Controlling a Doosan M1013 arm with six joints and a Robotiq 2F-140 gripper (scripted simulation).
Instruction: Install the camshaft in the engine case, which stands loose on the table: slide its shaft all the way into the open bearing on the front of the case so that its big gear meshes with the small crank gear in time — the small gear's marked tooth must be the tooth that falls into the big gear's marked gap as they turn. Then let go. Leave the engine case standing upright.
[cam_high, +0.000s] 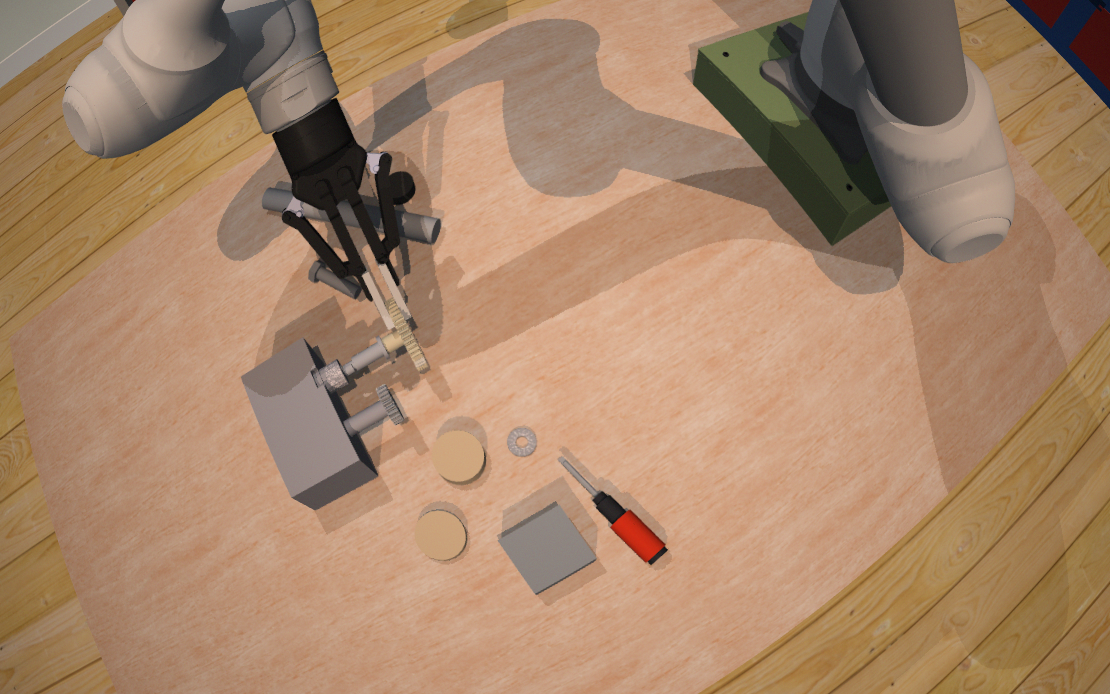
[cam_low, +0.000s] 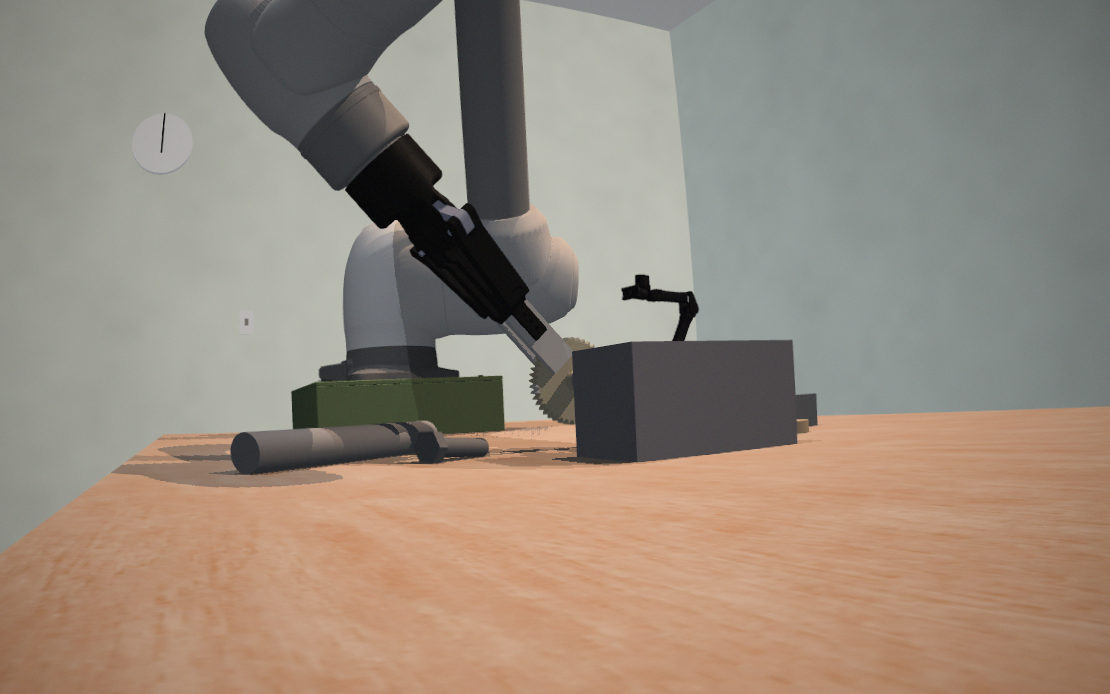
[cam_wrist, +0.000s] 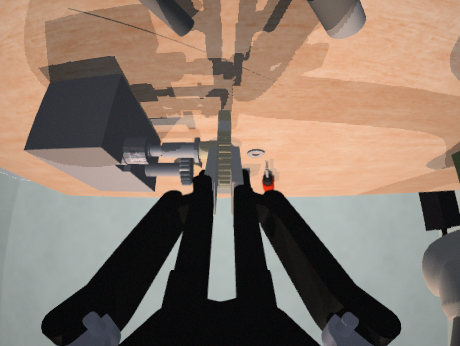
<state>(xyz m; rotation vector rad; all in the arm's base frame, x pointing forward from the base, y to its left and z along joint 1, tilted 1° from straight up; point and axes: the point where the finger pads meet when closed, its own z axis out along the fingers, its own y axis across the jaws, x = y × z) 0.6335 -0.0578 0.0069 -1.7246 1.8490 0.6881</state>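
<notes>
Right now the small crank gear is 50 mm ahead of my hand, 90 mm to the left of it and 40 mm below it. Round my hand: grey block: 290 mm to the left, 80 mm below; then grey rod: 10 mm behind, 180 mm to the right, 90 mm below; then bolt: 50 mm ahead, 110 mm to the right, 90 mm below.
</notes>
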